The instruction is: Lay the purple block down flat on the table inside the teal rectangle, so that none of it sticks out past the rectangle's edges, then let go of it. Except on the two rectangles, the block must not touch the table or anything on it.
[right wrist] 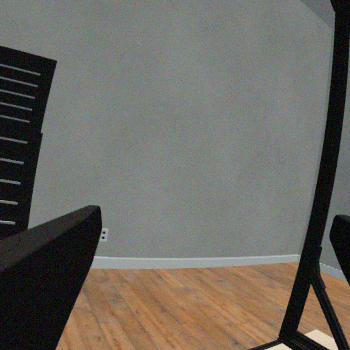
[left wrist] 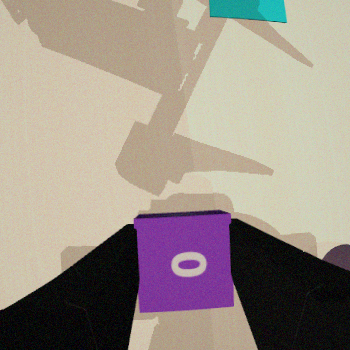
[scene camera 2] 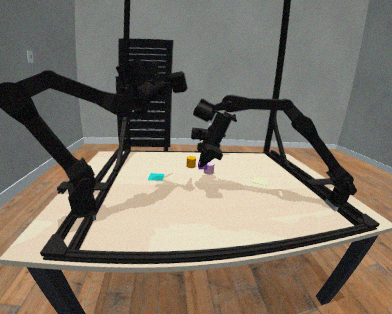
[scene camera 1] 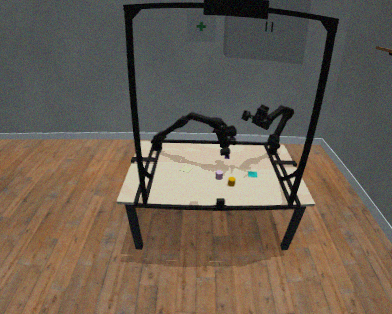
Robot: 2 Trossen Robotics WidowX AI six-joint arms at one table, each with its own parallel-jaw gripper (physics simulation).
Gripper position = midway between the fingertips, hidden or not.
Scene:
My left gripper (scene camera 2: 200,165) holds a purple block; nothing else touches it. My right gripper (scene camera 2: 171,78) is open and holds nothing.

